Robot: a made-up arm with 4 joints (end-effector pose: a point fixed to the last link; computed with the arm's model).
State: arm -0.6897 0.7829 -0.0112 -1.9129
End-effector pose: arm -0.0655 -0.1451 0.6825 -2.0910 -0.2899 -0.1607
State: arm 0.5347 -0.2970 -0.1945 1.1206
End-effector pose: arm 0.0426 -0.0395 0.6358 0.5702 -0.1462 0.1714
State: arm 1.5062 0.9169 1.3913 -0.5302
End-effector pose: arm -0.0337 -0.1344 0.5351 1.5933 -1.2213 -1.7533
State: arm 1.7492 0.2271 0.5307 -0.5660
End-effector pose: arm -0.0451 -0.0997 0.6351 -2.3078 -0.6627 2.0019
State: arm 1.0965 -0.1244 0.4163 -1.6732
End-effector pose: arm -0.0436 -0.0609 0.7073 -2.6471 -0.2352 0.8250
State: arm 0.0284 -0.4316 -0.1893 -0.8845
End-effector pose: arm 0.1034 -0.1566 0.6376 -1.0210 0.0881 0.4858
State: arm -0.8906 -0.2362 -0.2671 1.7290
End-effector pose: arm 0.0827 -0.1342 0.6054 1.6626 0.9487 -0.6042
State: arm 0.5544 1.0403 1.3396 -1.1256
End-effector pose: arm -0.0982 -0.1027 0.5388 -0.0130 -0.9281 -1.3241
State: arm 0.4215 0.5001 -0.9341 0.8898
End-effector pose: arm 0.0109 -0.0793 0.6429 -0.0461 -0.5880 1.2248
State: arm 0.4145 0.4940 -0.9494 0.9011
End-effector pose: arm 0.0114 -0.0792 0.6431 -0.0256 -0.5753 1.2208
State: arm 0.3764 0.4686 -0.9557 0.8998
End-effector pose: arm 0.0151 -0.0802 0.6434 0.0265 -0.5661 1.1660
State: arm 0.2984 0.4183 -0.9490 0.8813
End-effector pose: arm 0.0229 -0.0831 0.6429 0.1182 -0.5554 1.0462
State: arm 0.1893 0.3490 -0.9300 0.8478
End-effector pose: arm 0.0335 -0.0885 0.6406 0.2371 -0.5306 0.8791
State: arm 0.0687 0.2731 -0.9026 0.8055
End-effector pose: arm 0.0443 -0.0960 0.6358 0.3555 -0.4846 0.7016
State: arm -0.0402 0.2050 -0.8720 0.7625
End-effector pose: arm 0.0527 -0.1039 0.6294 0.4468 -0.4266 0.5506
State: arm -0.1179 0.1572 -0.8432 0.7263
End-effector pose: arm 0.0576 -0.1100 0.6237 0.4988 -0.3776 0.4464
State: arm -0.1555 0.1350 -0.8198 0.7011
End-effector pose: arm 0.0595 -0.1132 0.6206 0.5137 -0.3537 0.3912
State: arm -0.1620 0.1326 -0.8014 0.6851
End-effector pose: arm 0.0595 -0.1141 0.6199 0.5046 -0.3536 0.3705
